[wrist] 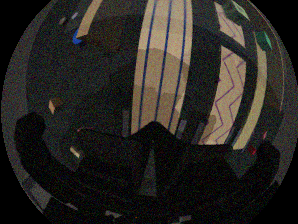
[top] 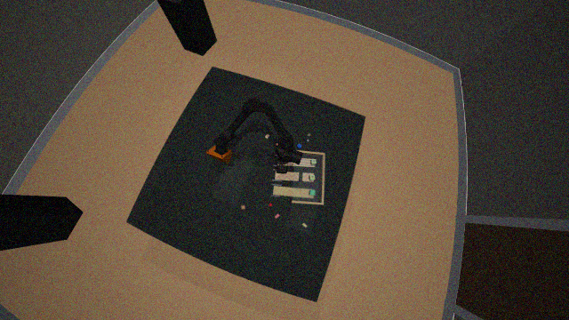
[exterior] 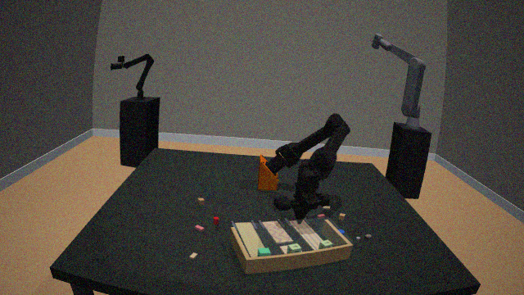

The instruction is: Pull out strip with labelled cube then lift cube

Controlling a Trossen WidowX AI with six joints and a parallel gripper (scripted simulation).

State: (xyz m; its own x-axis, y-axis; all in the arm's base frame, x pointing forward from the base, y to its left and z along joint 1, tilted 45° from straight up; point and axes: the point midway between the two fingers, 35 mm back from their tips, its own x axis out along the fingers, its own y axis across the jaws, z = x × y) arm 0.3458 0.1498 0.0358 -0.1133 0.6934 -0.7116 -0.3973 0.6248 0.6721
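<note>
Right now my gripper tip is 7 cm to the left of the zigzag strip and 7 cm short of it. Round my gripper tip: red cylinder: 28 cm to the right, 6 cm ahead, 1 cm above.
</note>
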